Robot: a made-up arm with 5 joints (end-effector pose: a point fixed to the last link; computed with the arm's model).
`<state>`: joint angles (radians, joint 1 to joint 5).
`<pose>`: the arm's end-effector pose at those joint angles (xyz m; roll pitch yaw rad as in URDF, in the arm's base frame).
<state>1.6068 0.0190 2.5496 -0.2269 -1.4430</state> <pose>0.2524 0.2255 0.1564 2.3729 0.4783 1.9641</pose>
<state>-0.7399 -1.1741 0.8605 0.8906 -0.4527</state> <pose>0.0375 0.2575 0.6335 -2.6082 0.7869 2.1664</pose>
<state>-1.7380 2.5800 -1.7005 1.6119 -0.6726</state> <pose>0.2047 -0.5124 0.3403 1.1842 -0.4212 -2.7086</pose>
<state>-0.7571 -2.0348 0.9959 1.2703 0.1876</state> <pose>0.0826 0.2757 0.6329 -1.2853 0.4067 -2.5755</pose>
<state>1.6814 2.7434 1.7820 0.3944 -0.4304</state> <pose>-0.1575 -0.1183 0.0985 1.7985 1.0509 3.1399</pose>
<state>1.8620 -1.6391 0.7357 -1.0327 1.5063</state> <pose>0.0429 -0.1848 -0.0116 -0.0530 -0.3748 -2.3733</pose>
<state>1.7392 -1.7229 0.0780 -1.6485 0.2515</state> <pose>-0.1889 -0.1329 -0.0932 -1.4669 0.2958 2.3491</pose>
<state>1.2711 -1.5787 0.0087 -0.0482 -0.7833</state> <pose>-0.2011 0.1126 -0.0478 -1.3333 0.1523 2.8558</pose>
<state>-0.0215 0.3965 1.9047 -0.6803 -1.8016</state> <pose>0.0843 0.2852 0.6427 1.4259 0.0124 -3.0425</pose>
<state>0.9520 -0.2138 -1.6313 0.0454 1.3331</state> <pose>-0.0952 -0.1921 0.3316 -1.7074 0.6165 0.5703</pose>
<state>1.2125 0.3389 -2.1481 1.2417 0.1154</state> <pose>0.1592 -0.1035 0.4939 -2.2286 0.9436 0.7180</pose>
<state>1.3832 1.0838 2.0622 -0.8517 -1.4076</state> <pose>-0.0587 0.3026 0.0874 2.6927 0.0279 -2.5560</pose>
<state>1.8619 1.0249 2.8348 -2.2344 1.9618</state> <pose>0.1850 0.2414 0.1317 1.6452 0.8527 1.3172</pose>
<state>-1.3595 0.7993 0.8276 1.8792 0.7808</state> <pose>0.0043 0.0777 0.8597 1.7446 1.4061 -2.0993</pose>
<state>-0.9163 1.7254 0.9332 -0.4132 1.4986</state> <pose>-0.0437 0.1329 0.6391 2.6579 -0.4949 -1.0368</pose>
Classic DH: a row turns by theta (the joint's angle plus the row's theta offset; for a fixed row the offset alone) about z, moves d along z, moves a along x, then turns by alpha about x. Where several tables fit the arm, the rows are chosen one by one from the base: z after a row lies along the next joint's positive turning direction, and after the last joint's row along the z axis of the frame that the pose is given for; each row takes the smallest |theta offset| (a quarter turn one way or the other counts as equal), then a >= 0, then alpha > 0; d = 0 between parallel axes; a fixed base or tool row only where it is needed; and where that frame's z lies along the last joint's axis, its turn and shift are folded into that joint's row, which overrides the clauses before.
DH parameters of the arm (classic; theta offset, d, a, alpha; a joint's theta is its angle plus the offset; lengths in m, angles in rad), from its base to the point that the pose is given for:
base (fixed): -1.5708 0.3315 0.0711 1.5708
joint 1: -1.2362 -0.0439 -0.156 -1.6203
joint 2: -0.4007 -0.1211 0.061 -1.8087
joint 3: 0.5037 0.1252 0.2815 1.5076
joint 4: -0.1815 -0.3862 0.0096 0.2542
joint 5: 1.2727 0.237 0.0011 -1.4076
tool (fixed): -0.2603 0.0633 0 0

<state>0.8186 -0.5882 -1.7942 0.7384 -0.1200</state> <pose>-0.1133 -0.1768 0.3717 -2.1194 0.3982 -0.4625</pose>
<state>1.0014 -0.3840 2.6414 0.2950 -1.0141</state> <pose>0.2943 0.1393 0.3492 2.4090 0.2415 0.6575</pose>
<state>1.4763 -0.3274 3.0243 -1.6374 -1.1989</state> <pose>0.2659 0.0975 0.3532 1.8168 0.2544 2.5931</pose>
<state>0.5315 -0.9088 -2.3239 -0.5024 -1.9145</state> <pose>-0.0160 -0.2073 0.4617 0.6787 -1.0626 1.6454</pose>
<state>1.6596 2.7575 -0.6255 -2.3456 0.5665</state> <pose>0.1587 0.2921 -0.1547 -2.1637 -0.5795 0.5185</pose>
